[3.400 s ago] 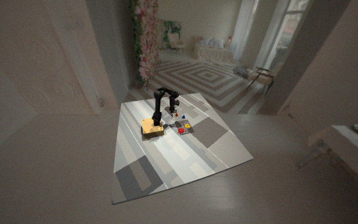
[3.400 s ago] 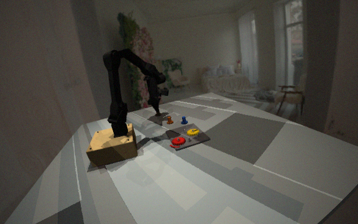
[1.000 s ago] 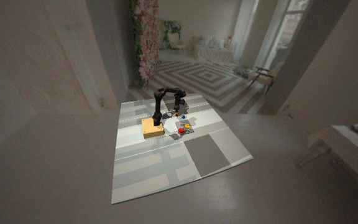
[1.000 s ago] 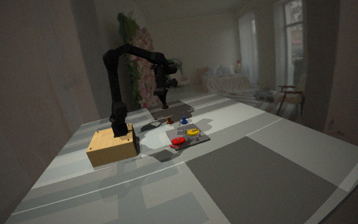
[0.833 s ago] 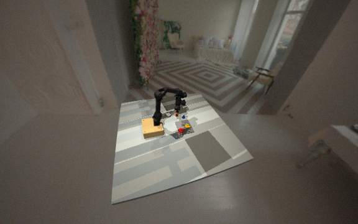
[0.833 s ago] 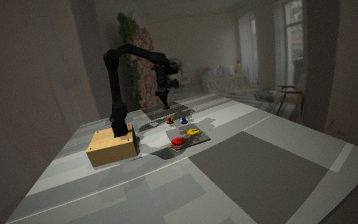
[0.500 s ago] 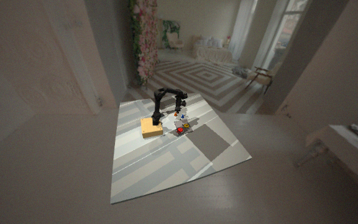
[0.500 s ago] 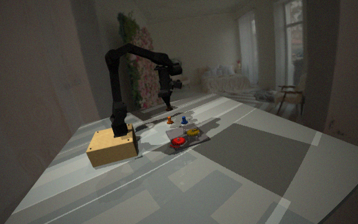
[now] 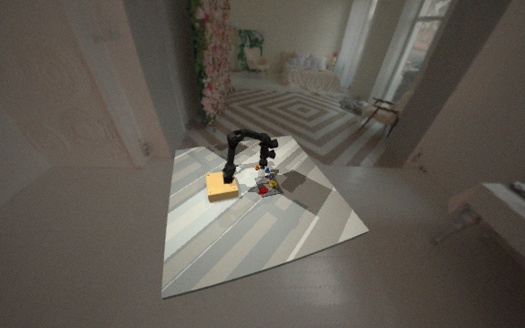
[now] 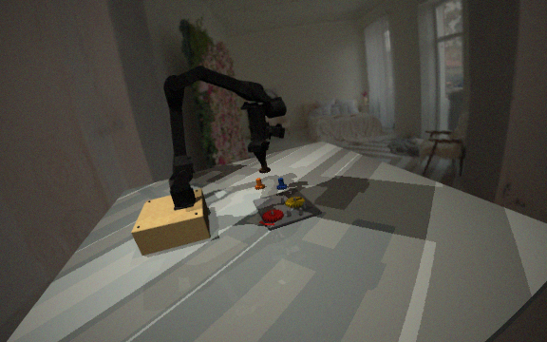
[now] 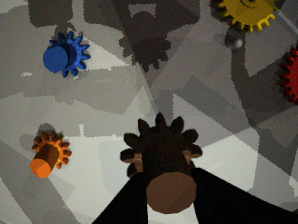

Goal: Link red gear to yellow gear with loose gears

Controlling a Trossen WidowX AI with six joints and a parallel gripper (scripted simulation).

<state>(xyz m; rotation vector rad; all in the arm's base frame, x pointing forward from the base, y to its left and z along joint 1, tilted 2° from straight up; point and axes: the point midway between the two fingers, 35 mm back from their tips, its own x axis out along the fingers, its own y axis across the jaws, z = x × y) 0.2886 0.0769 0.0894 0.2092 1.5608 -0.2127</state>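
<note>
Now: gripper tip 160 mm to the left of the red gear, 120 mm above it and 20 mm past it. Round my gripper tip: orange gear: 120 mm below, 110 mm to the left, 20 mm behind; blue gear: 120 mm below, 60 mm to the left, 60 mm ahead; yellow gear: 110 mm to the right, 110 mm below, 70 mm ahead.
</note>
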